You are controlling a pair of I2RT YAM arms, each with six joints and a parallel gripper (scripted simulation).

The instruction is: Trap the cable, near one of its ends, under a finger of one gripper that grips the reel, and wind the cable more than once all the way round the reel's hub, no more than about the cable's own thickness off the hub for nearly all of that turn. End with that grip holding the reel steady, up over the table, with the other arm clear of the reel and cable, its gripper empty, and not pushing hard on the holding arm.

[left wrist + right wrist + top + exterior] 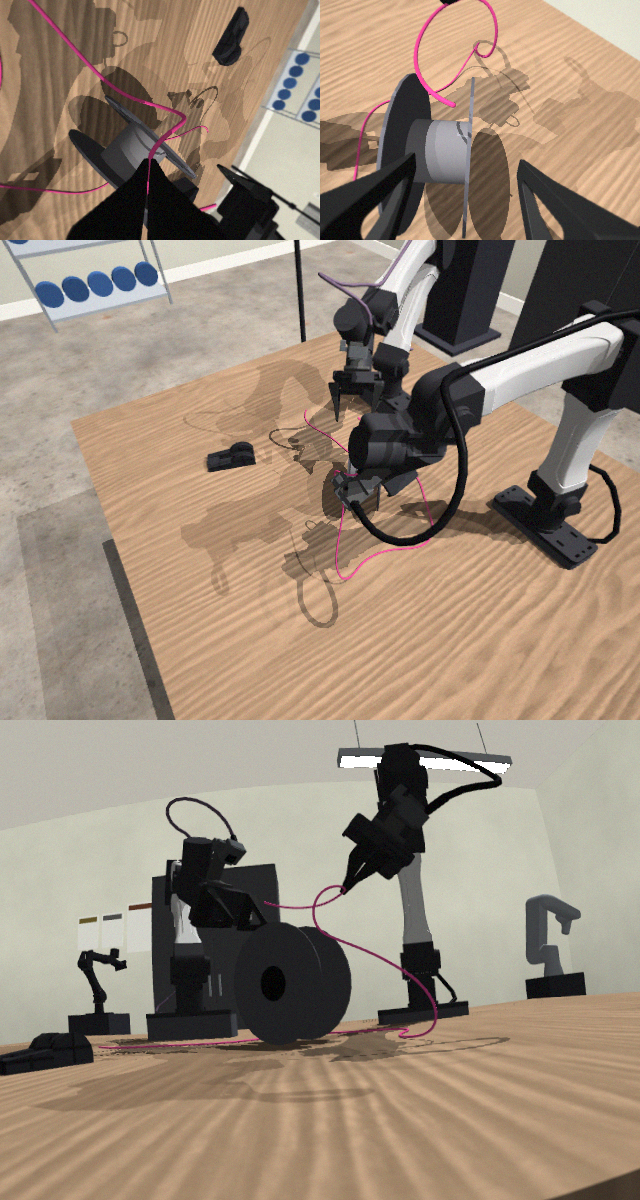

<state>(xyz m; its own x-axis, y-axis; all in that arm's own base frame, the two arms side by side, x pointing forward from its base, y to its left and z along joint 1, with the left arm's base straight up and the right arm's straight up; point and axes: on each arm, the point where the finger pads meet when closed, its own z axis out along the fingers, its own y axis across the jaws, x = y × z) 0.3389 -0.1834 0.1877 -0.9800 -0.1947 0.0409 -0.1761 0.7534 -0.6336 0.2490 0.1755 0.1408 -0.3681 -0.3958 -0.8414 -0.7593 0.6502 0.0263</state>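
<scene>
The dark grey reel lies 8 cm behind my left hand, 9 cm to the right of it and 12 cm below it. The rest, counted from my left hand: small grey tool: 11 cm ahead, 44 cm to the left, 21 cm below; then small black device: 14 cm ahead, 38 cm to the right, 19 cm below.
The dark grey reel is 10 cm below my right hand, 6 cm to the left of it and 1 cm ahead of it. The rest, counted from my right hand: small grey tool: 60 cm to the left, 20 cm ahead, 19 cm below; then small black device: 22 cm to the right, 22 cm ahead, 17 cm below.
</scene>
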